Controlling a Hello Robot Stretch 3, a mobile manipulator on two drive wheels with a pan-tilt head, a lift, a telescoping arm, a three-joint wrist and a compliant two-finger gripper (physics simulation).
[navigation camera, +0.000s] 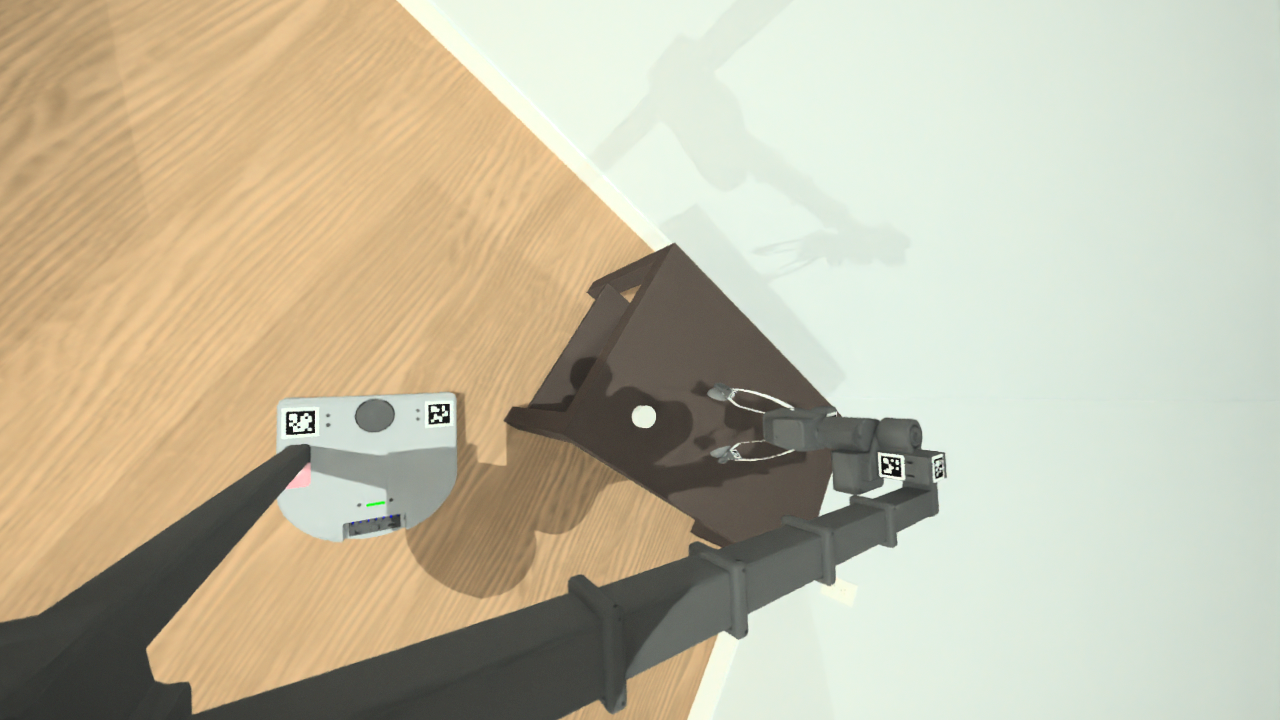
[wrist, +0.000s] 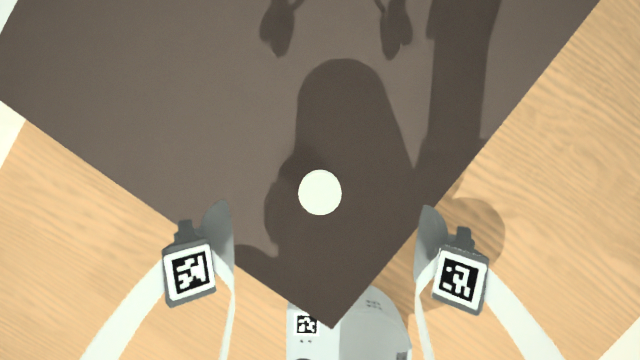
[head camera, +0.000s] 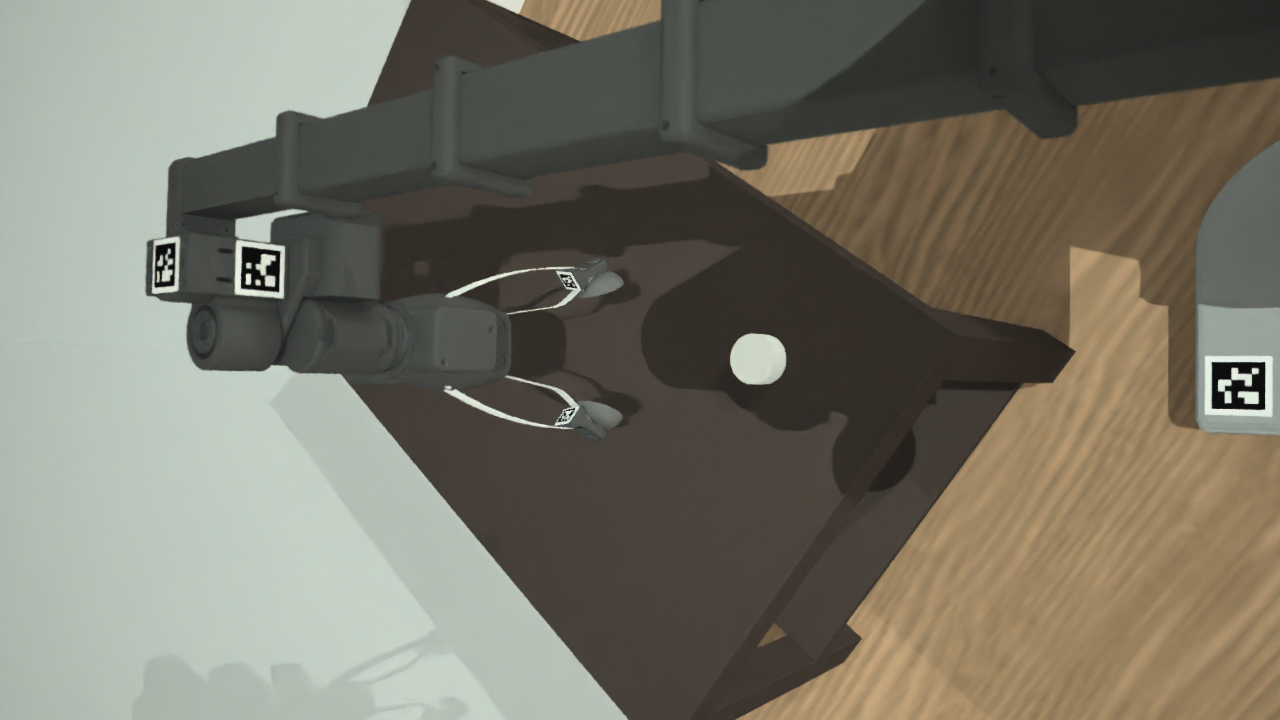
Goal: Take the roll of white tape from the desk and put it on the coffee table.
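Where they show: gripper, fingertip midpoint: (navigation camera: 712,422) (head camera: 613,350); robot's base, origin of the base link: (navigation camera: 374,413).
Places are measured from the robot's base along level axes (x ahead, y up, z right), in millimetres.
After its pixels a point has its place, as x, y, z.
The roll of white tape (head camera: 758,359) @[-19, 475, 509] (navigation camera: 643,416) @[-18, 475, 507] (wrist: 320,192) stands on a dark brown table (head camera: 572,537) @[186, 451, 768] (navigation camera: 698,331) @[185, 451, 703] (wrist: 125,90), near one corner; its small round top shows in the wrist view. From these views I take the table to be the coffee table. My gripper (head camera: 599,349) @[-22, 663, 538] (navigation camera: 721,423) @[-22, 663, 538] (wrist: 323,229) @[-22, 663, 538] is open and empty, its two fingers wide apart. It hangs above the table top, and the tape lies beyond the fingertips in the head view, apart from them. A desk cannot be told from the coffee table here.
A pale wall (head camera: 134,501) @[193, 642, 1454] (navigation camera: 1074,223) @[359, 1067, 1212] runs along the table's far side, close to the wrist. My arm (head camera: 554,116) @[-96, 1017, 280] (navigation camera: 662,608) @[-89, 1019, 152] extends over the table. My base (head camera: 1239,322) @[-66, 160, 130] (navigation camera: 366,465) @[-104, 160, -16] (wrist: 350,330) stands on the wooden floor (head camera: 1118,537) @[187, 1, 271] (navigation camera: 268,223) @[458, 0, -214], off the table's near corner.
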